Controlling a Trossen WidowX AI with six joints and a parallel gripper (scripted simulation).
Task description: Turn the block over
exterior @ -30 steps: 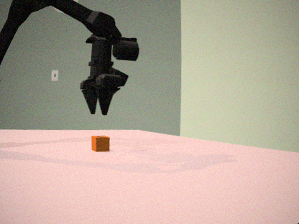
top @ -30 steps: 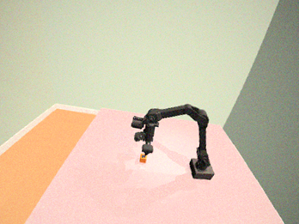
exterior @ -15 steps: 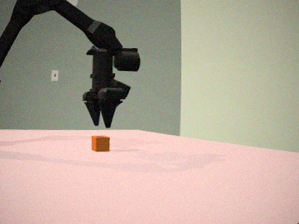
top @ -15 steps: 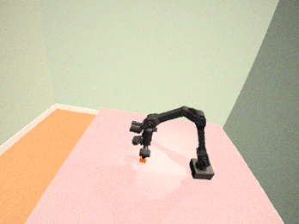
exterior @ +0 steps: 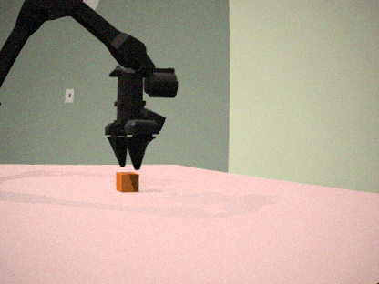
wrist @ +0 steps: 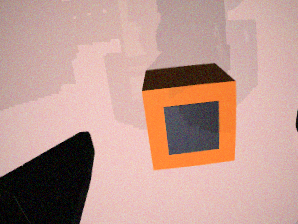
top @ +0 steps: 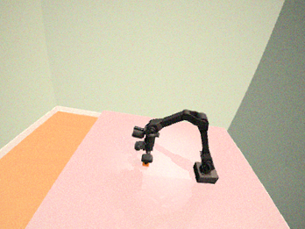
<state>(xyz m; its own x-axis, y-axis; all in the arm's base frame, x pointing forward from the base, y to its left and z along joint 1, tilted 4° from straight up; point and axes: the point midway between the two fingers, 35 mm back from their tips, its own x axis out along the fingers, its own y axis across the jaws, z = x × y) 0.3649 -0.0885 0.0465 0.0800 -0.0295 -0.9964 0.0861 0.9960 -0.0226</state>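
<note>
Right now my gripper tip is 20 mm above the orange block.
</note>
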